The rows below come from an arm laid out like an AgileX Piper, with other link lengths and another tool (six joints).
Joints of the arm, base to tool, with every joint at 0 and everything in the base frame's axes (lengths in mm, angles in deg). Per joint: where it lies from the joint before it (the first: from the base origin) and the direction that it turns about. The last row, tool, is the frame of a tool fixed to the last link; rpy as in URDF.
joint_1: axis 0 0 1 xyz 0 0 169.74
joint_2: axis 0 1 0 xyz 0 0 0
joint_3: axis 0 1 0 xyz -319.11 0 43.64
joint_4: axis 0.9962 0 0.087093 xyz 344.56 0 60.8
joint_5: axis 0 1 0 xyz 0 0 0
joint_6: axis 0.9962 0 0.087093 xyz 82.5 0 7.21
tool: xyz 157.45 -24 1.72 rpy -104.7 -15.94 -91.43
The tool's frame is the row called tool.
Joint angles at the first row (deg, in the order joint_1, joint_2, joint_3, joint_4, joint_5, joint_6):
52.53, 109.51, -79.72, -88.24, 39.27, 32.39
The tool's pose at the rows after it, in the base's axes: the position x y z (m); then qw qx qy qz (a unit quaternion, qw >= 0):
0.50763 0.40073 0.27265 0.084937 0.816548 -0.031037 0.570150
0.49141 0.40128 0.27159 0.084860 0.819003 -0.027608 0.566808
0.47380 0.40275 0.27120 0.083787 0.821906 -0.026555 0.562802
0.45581 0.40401 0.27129 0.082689 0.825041 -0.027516 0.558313
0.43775 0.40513 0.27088 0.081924 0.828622 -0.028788 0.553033
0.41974 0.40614 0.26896 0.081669 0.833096 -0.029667 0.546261
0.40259 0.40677 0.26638 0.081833 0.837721 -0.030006 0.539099
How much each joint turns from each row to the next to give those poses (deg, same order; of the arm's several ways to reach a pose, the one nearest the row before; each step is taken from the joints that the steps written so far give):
1.17, -1.67, 2.22, 0.42, 0.61, 0.02
1.52, -1.63, 2.12, 0.70, 0.98, 0.14
1.83, -1.57, 1.85, 1.09, 1.28, 0.15
1.97, -1.50, 1.62, 1.35, 1.53, 0.14
2.03, -1.39, 1.45, 1.54, 1.61, 0.08
2.06, -1.22, 1.33, 1.74, 1.57, 0.01
1.98, -1.10, 1.21, 1.74, 1.47, 0.00

